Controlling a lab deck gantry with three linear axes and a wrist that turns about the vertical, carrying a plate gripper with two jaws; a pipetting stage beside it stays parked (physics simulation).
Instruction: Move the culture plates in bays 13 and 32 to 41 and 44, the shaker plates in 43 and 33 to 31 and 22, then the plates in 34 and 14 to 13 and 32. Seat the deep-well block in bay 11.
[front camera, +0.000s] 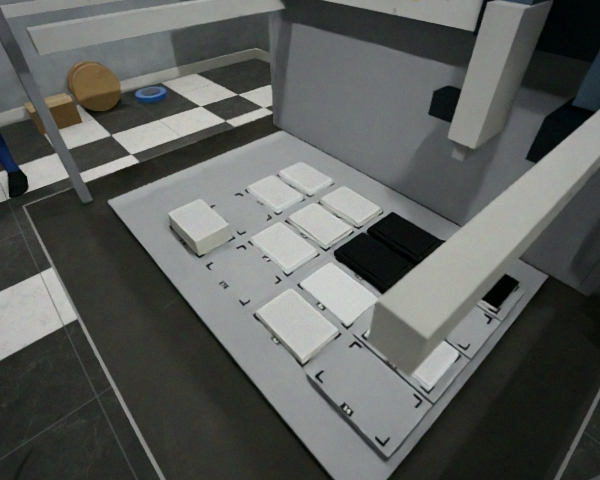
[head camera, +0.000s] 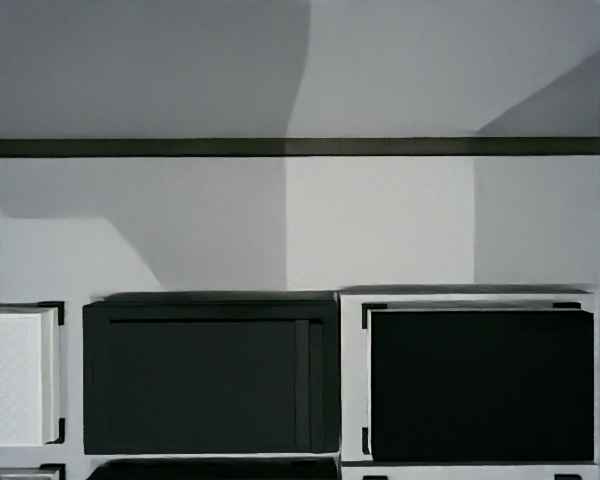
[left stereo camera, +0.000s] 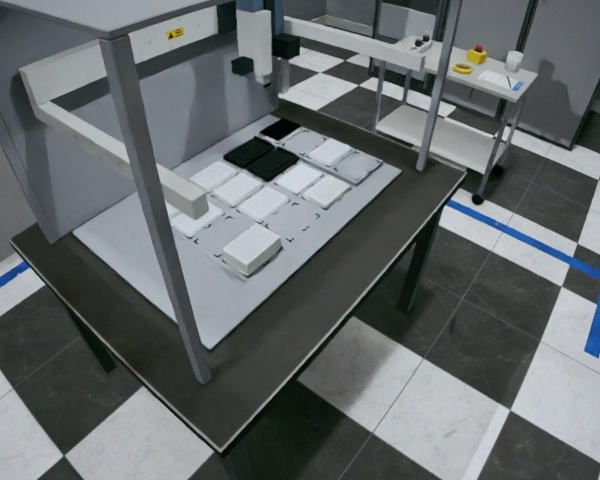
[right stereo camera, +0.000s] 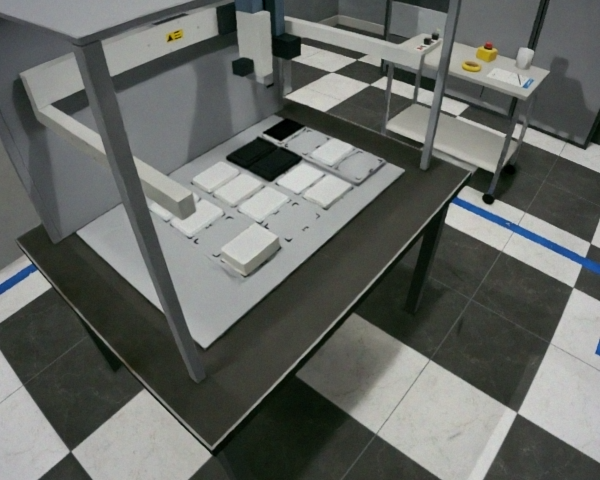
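Pixels of known places: gripper, fingertip midpoint: (left stereo camera: 275, 89) (right stereo camera: 278, 89); robot's base at its link origin: (front camera: 171, 227) (left stereo camera: 247, 277) (right stereo camera: 245, 276).
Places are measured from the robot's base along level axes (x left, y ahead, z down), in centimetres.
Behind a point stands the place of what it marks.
Black shaker stations with black tops stand in bay 43 (front camera: 404, 234) @[x 35.9, y 38.9, z -2.4 cm] (head camera: 210, 375) @[x 37.0, y 39.7, z -2.4 cm] (left stereo camera: 248, 151) @[x 35.6, y 38.3, z -2.4 cm] and bay 33 (front camera: 374, 260) @[x 25.0, y 39.5, z -2.4 cm] (left stereo camera: 272, 163) @[x 24.9, y 38.0, z -2.3 cm]. A black-topped plate (front camera: 501, 291) @[x 35.8, y 60.7, z -3.1 cm] (head camera: 480, 385) @[x 36.6, y 55.4, z -3.1 cm] (left stereo camera: 280, 129) @[x 35.9, y 55.0, z -3.1 cm] (right stereo camera: 283, 129) @[x 36.0, y 55.0, z -3.1 cm] is in bay 44. White plates lie in bay 13 (front camera: 296, 324) @[x 3.8, y 39.9, z -1.4 cm], bay 22 (front camera: 284, 246) @[x 14.6, y 23.6, z -1.4 cm], bay 32 (front camera: 320, 224) @[x 25.4, y 23.6, z -1.4 cm], bay 31 (front camera: 275, 192) @[x 25.5, y 7.1, z -1.4 cm] and bay 41 (front camera: 305, 177) @[x 35.7, y 7.2, z -1.4 cm]. The deep-well block (front camera: 200, 225) @[x 3.5, y 8.8, z -4.2 cm] (left stereo camera: 251, 248) @[x 3.0, y 4.9, z -4.2 cm] (right stereo camera: 250, 247) @[x 3.0, y 5.4, z -4.2 cm] stands at bay 11; its exact seating is unclear. Bays 14 (front camera: 372, 395) @[x 4.1, y 56.7, z -1.4 cm] and 34 (front camera: 472, 331) @[x 25.4, y 61.2, z -1.4 cm] hold no plate. The gripper (left stereo camera: 286, 46) (right stereo camera: 286, 46) is raised at the rear; its jaws are mostly hidden.
White pieces also lie in bay 23 (front camera: 340, 292) @[x 15.0, y 39.8, z -0.8 cm], bay 42 (front camera: 351, 205) @[x 35.9, y 23.5, z -1.4 cm] and bay 24 (front camera: 435, 365) @[x 14.3, y 60.5, z -2.9 cm]. The pipetting stage (front camera: 480, 75) (left stereo camera: 254, 40) hangs beside the gripper. A pale beam (front camera: 490, 240) @[x -0.1, y 62.4, z -40.0 cm] crosses in front of the right-hand bays. A frame post (left stereo camera: 155, 210) @[x -12.5, y -26.5, z -46.0 cm] rises at the front left.
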